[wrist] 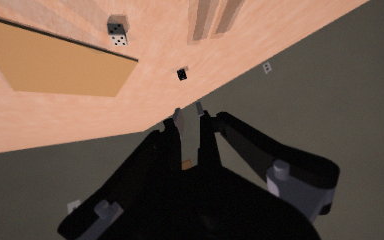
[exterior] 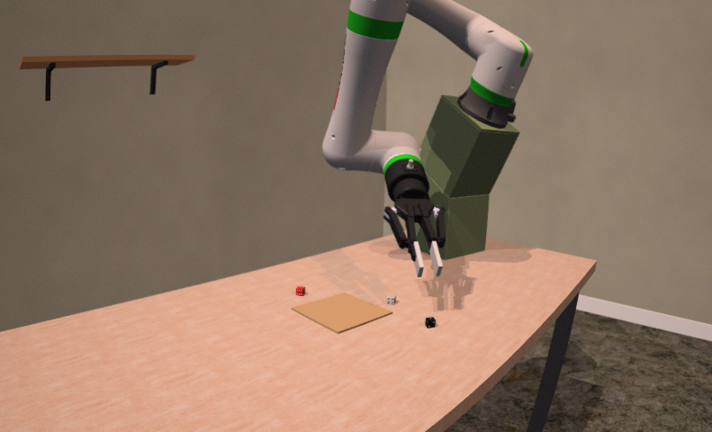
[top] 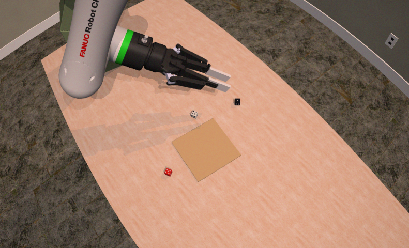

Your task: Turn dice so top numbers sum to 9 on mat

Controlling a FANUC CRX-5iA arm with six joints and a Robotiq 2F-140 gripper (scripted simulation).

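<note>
My hand is 4 cm short of the black die, 5 cm to the right of it and 11 cm above it. From my hand the other things lie so: tan square mat: 11 cm ahead, 11 cm to the right, 11 cm below; white die: 8 cm to the right, 11 cm below; red die: 11 cm ahead, 24 cm to the right, 11 cm below.
</note>
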